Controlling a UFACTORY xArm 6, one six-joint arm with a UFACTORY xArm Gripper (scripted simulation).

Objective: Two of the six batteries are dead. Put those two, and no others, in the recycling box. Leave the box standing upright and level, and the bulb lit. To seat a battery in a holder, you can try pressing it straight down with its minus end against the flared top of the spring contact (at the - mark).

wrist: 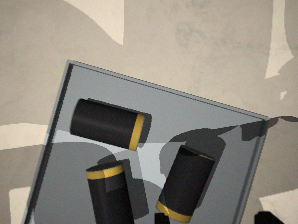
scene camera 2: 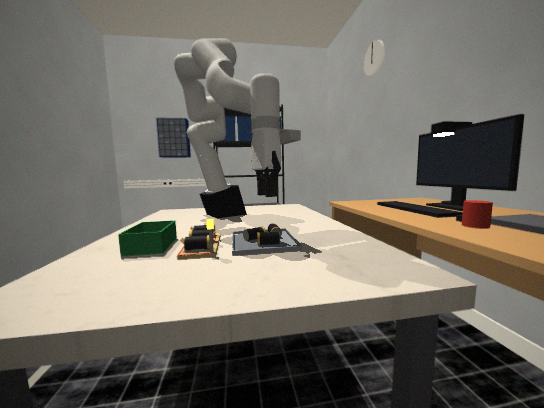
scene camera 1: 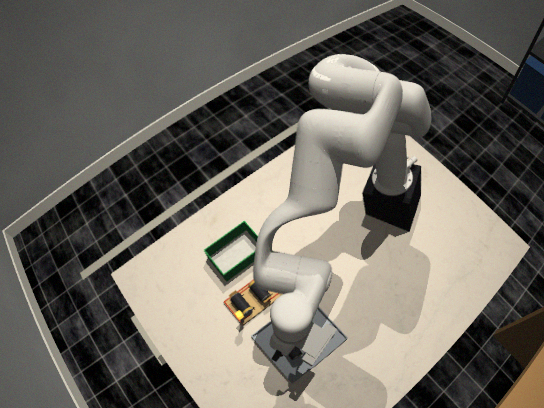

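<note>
Visible to me: a green recycling box, a grey tray and my gripper.
</note>
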